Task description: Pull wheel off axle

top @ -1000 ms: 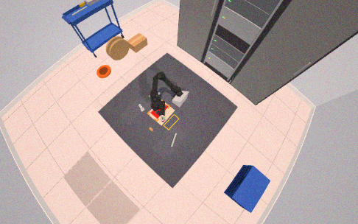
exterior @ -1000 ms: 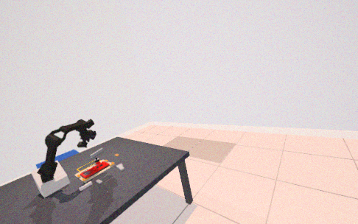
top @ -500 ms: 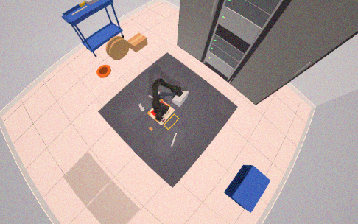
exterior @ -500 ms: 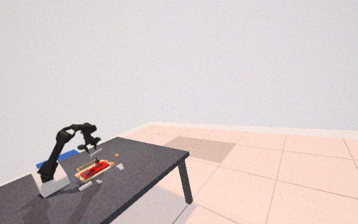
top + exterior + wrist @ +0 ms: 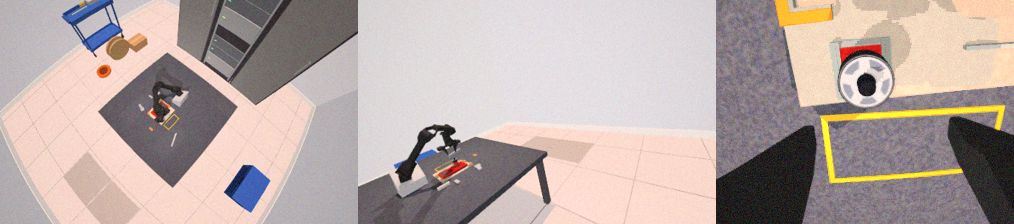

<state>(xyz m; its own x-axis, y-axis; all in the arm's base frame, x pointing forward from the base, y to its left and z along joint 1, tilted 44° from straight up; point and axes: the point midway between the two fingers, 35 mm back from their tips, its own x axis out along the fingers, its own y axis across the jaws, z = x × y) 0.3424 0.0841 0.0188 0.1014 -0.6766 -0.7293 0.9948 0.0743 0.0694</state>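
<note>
Now: gripper tip 7 cm above the wheel.
</note>
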